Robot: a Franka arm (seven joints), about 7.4 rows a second.
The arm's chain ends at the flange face. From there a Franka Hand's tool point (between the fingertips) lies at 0.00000 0.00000 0.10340 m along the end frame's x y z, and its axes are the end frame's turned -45 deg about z.
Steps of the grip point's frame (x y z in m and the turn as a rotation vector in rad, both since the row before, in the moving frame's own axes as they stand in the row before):
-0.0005 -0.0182 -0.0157 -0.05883 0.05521 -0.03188
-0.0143 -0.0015 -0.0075 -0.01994 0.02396 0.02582
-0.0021 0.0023 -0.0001 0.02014 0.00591 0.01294
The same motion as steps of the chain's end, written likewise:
-0.0216 -0.0126 -0.0154 -0.00256 0.08064 -0.03188
-0.0144 0.0093 -0.0074 0.00284 0.03104 0.02582
0.0012 0.0050 -0.0001 0.01842 -0.01006 0.01294

